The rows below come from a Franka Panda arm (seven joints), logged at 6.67 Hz.
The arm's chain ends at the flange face. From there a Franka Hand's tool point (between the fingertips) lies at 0.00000 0.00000 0.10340 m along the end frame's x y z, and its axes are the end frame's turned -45 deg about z.
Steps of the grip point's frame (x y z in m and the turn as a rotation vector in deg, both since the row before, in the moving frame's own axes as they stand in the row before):
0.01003, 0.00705, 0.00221, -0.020, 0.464, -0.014
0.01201, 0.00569, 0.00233, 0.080, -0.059, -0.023
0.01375, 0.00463, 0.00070, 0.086, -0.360, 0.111
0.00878, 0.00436, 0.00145, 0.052, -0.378, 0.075
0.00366, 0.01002, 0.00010, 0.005, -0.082, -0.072
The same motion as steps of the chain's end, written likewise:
0.01146, -0.00154, 0.00221, 0.314, 0.342, -0.014
0.01269, -0.00444, 0.00233, 0.015, -0.098, -0.023
0.01357, -0.00680, 0.00070, -0.194, -0.315, 0.111
0.00984, -0.00354, 0.00145, -0.231, -0.304, 0.075
0.00978, 0.00440, 0.00010, -0.054, -0.062, -0.072

